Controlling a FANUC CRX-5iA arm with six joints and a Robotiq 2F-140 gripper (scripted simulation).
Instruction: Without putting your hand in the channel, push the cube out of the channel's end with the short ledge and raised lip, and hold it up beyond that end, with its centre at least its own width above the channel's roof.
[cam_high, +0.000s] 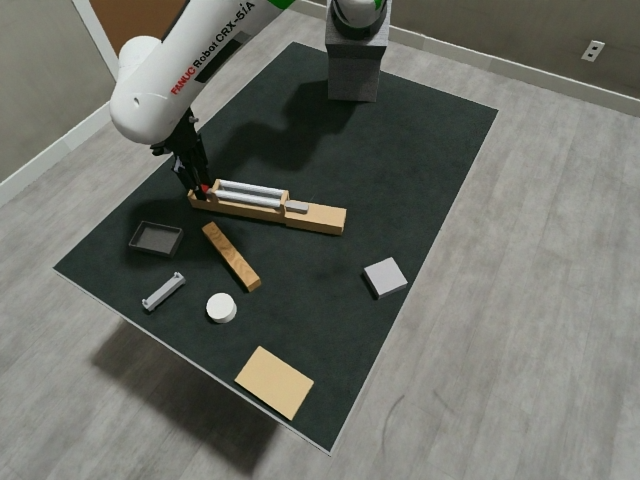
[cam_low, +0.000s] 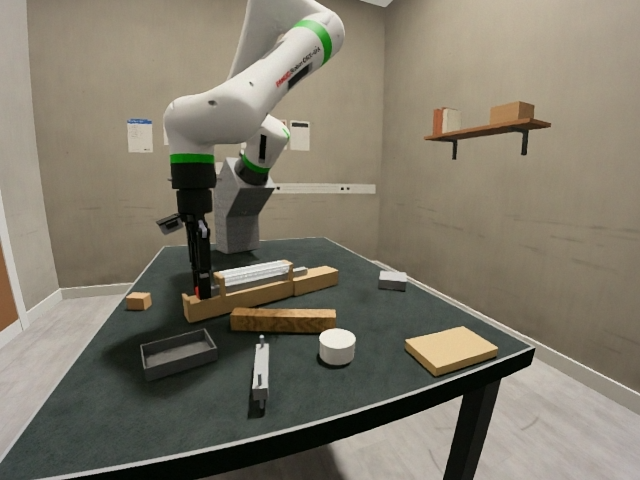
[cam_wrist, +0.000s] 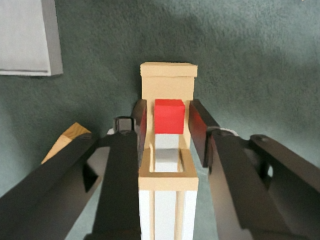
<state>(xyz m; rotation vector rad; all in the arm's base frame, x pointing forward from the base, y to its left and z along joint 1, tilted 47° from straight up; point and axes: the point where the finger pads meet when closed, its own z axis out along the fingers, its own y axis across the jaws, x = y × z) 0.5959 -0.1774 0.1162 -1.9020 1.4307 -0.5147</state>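
The red cube is 2 cm below my hand. Also, from my hand: wooden block: 7 cm behind, 18 cm to the right, 7 cm below; then grey tray: 18 cm ahead, 2 cm to the right, 7 cm below; then wooden beam: 9 cm ahead, 18 cm to the left, 6 cm below.
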